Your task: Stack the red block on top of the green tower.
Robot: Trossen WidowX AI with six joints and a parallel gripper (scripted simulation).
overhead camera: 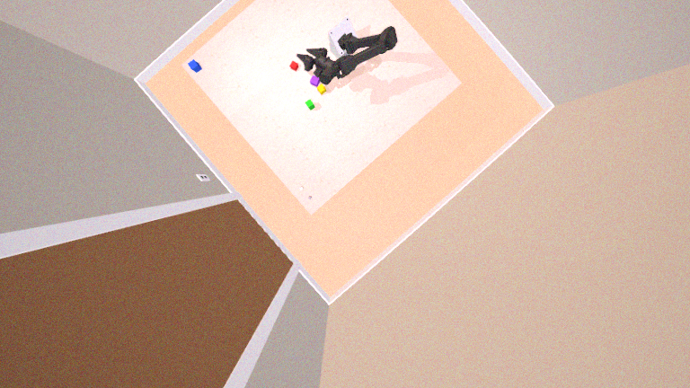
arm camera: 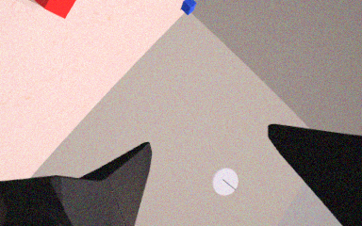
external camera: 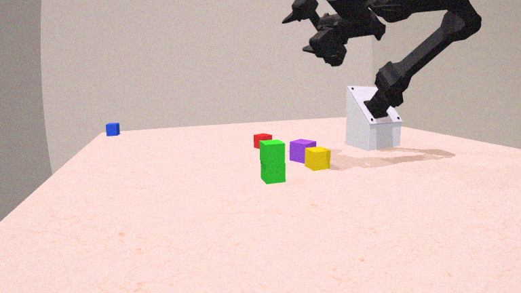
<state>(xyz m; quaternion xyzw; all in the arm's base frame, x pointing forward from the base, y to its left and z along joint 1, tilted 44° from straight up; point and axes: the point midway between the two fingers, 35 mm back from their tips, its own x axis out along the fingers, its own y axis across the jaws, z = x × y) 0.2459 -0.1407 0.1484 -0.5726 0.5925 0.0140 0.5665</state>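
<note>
Now: the red block 2 cm ahead of my gripper tip, 13 cm to the right of it and 28 cm below it. The rest, counted from my gripper tip: yellow block 10 cm to the left, 28 cm below; blue block 47 cm ahead, 58 cm to the right, 27 cm below; purple block 4 cm to the left, 27 cm below.
</note>
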